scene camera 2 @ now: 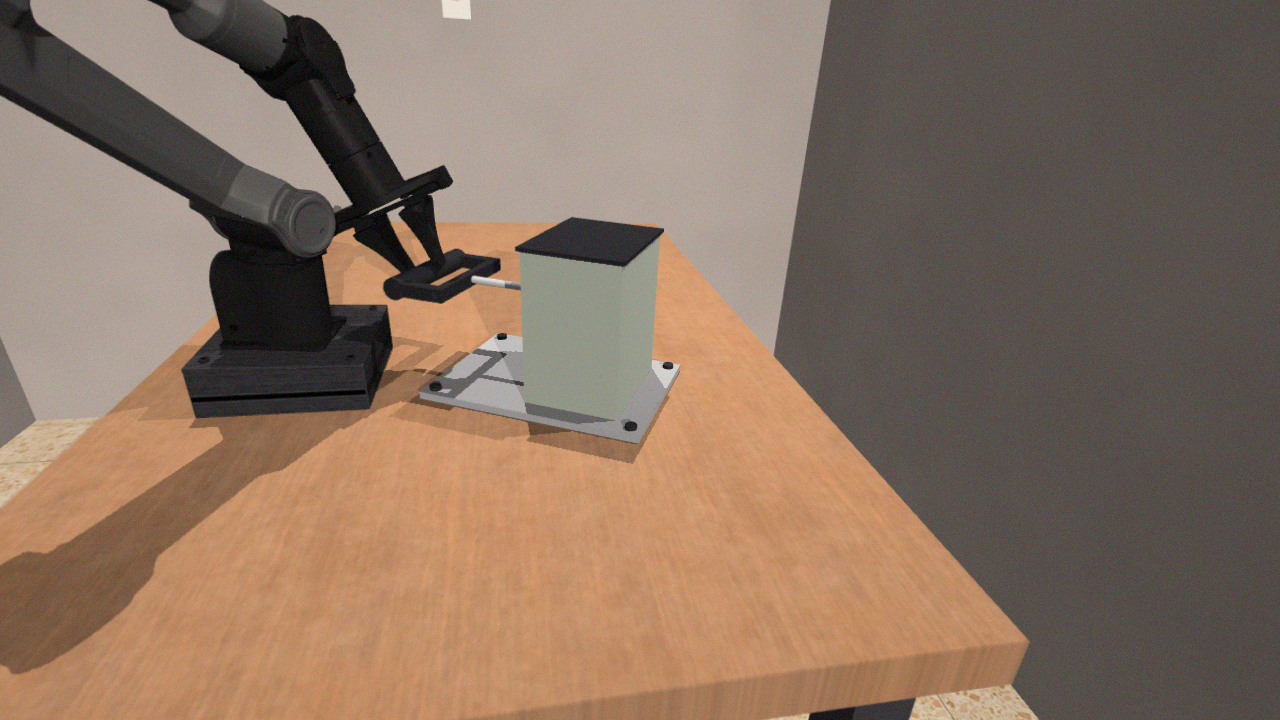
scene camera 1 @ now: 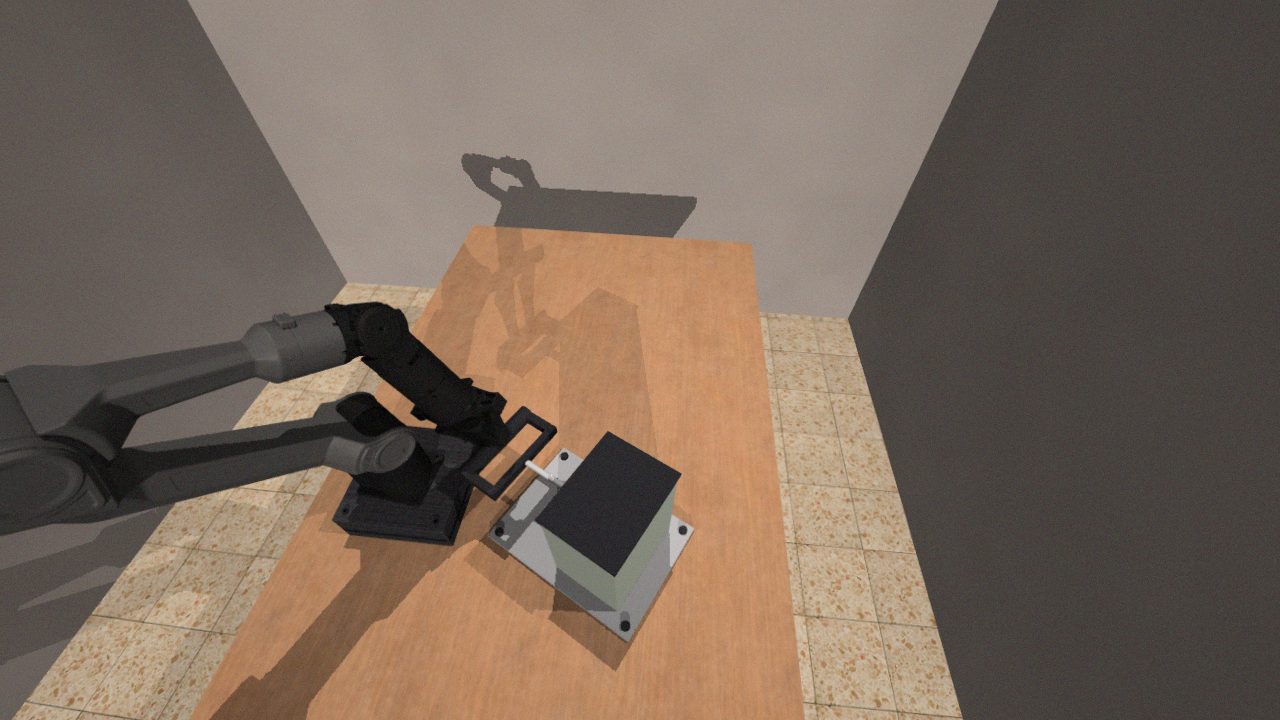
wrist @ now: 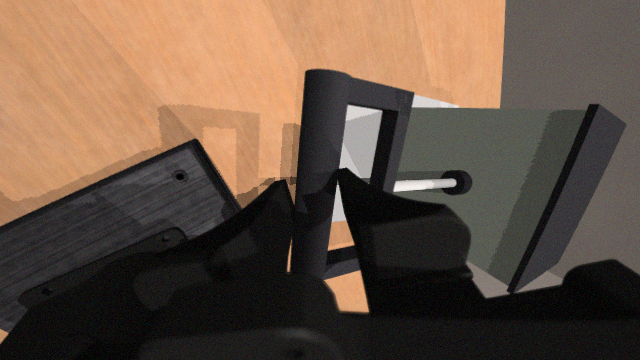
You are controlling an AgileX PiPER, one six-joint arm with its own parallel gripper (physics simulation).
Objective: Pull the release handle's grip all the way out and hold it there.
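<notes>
The release handle's dark grip (scene camera 1: 516, 422) (scene camera 2: 399, 285) (wrist: 321, 120) is the thick round bar of a rectangular frame. A thin white rod (scene camera 1: 540, 471) (scene camera 2: 490, 282) (wrist: 425, 185) joins the frame to the pale green housing (scene camera 2: 572, 340) (wrist: 475, 140). A length of rod shows between frame and housing. My gripper (scene camera 2: 423, 265) (wrist: 314, 189) is shut on the grip, one finger on each side of the bar, the right one reaching through the frame's opening. The arm hides part of the grip in scene camera 1.
The housing has a black top (scene camera 1: 608, 501) and stands on a light grey plate (scene camera 1: 653, 573) with black bolts at its corners. The black robot base (scene camera 1: 393, 519) (scene camera 2: 277, 385) (wrist: 145, 200) is on the table (scene camera 1: 698, 358) (scene camera 2: 537, 555), close to the handle. Walls stand behind and at the right.
</notes>
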